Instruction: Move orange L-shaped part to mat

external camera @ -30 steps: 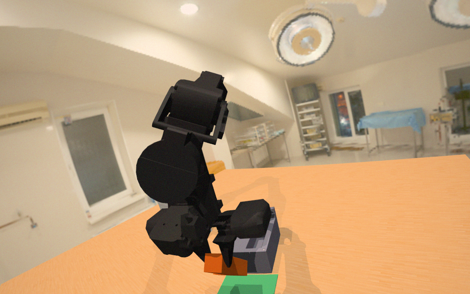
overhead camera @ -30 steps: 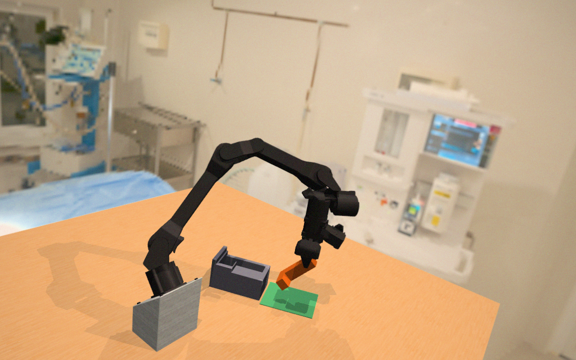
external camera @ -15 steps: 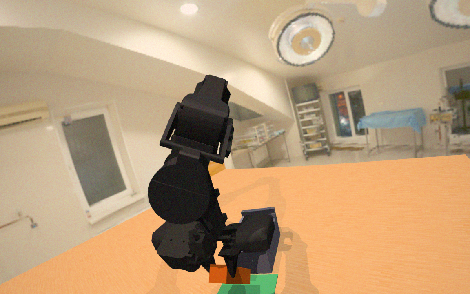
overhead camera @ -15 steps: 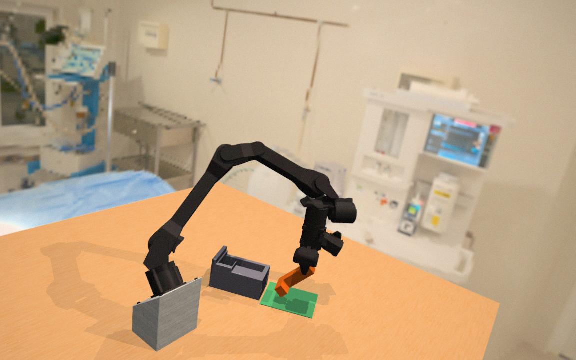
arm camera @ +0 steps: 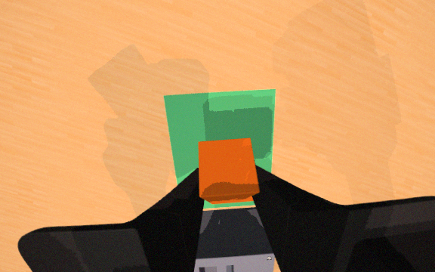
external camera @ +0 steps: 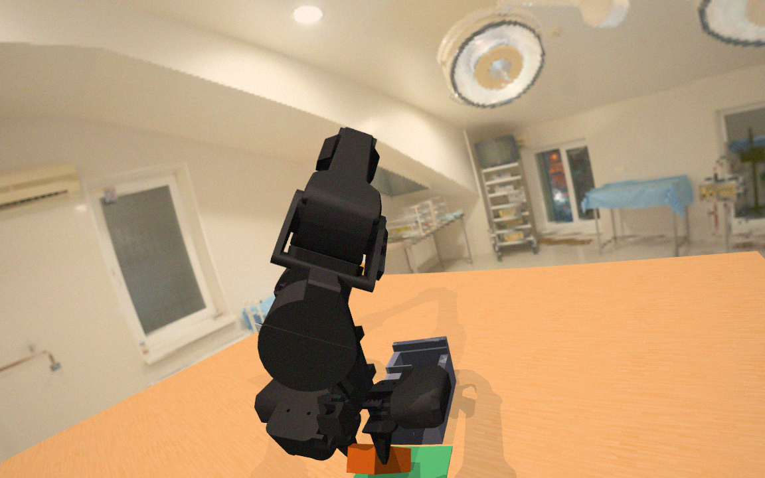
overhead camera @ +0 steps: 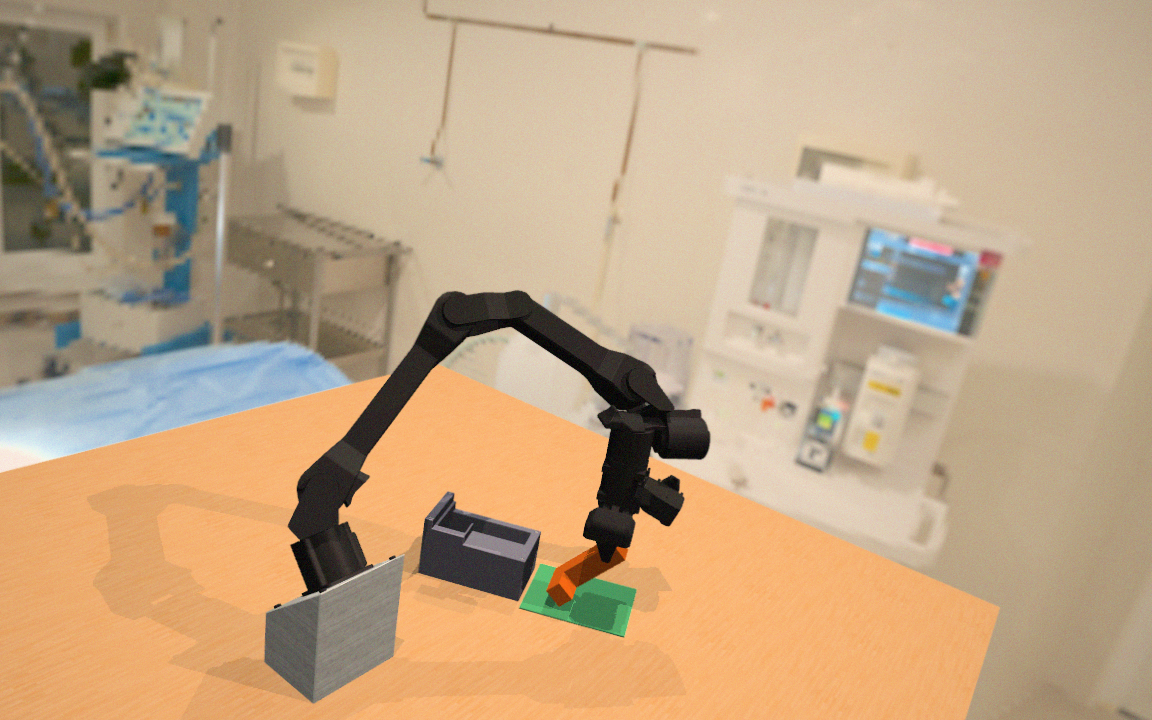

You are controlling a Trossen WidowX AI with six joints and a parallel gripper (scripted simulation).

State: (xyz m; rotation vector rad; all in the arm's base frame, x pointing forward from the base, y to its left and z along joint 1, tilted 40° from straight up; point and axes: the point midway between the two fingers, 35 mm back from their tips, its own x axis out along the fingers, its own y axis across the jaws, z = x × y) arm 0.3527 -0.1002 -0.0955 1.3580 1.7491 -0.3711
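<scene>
My gripper tip is 30 mm past the orange L-shaped part, 20 mm to the right of it and 30 mm above it. From my gripper tip the other things lie so: green mat: 10 mm behind, 20 mm to the left, 90 mm below.
</scene>
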